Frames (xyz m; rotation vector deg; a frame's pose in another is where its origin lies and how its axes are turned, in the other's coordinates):
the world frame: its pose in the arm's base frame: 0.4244 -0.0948 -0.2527 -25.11 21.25 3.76
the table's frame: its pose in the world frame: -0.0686 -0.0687 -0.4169 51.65 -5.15 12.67
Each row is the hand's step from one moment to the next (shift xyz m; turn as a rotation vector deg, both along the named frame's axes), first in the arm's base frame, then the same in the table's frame.
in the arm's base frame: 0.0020 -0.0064 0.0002 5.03 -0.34 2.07
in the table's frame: 0.0006 -0.0056 0.0037 4.11 0.51 3.55
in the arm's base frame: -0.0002 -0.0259 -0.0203 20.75 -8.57 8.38
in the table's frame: 0.0003 -0.0325 -0.0053 15.59 -4.21 17.70
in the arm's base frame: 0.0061 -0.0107 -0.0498 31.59 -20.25 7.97
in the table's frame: 0.0173 -0.0338 -0.0345 23.65 -15.03 26.20
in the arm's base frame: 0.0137 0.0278 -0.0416 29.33 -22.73 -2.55
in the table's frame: 0.0297 0.0035 -0.0424 23.92 -22.22 17.82
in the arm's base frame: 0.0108 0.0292 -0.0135 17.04 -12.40 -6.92
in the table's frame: 0.0195 0.0185 -0.0207 15.54 -14.85 5.48
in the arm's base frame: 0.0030 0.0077 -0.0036 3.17 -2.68 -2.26
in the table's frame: 0.0053 0.0049 -0.0054 3.08 -3.56 0.38
